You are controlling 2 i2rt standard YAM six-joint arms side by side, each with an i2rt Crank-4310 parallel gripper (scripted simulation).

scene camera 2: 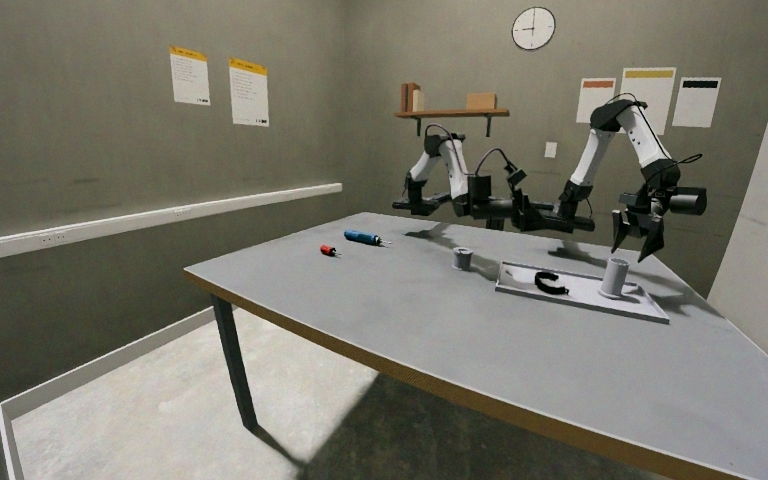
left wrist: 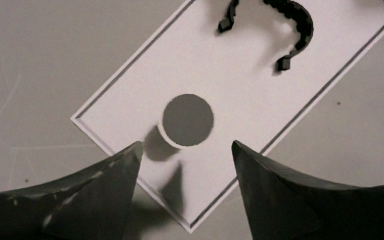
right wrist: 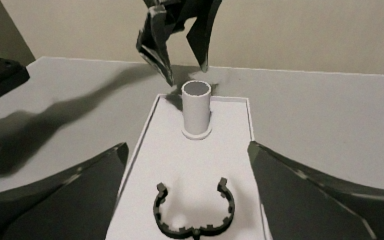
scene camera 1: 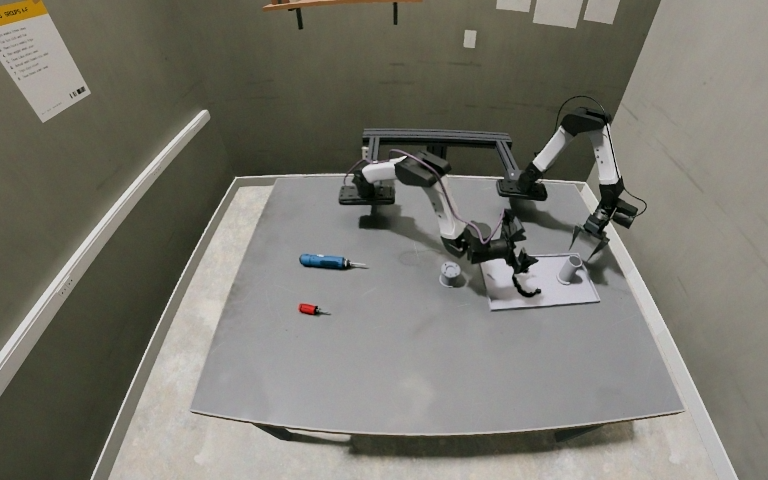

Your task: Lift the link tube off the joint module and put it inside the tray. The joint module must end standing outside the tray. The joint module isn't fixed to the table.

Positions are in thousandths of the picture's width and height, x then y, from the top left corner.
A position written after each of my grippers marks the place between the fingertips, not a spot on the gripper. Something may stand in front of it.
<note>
I see my left gripper (scene camera 2: 813,536), my right gripper (scene camera 2: 714,464), a link tube (scene camera 2: 804,561) and a white tray (scene camera 2: 760,601).
The link tube also shows in the left wrist view (left wrist: 486,498). The white tray also shows in the left wrist view (left wrist: 618,294), in the right wrist view (right wrist: 496,706) and in scene camera 1 (scene camera 1: 653,605). My left gripper is seen too in the left wrist view (left wrist: 488,598) and in the right wrist view (right wrist: 496,327).
</note>
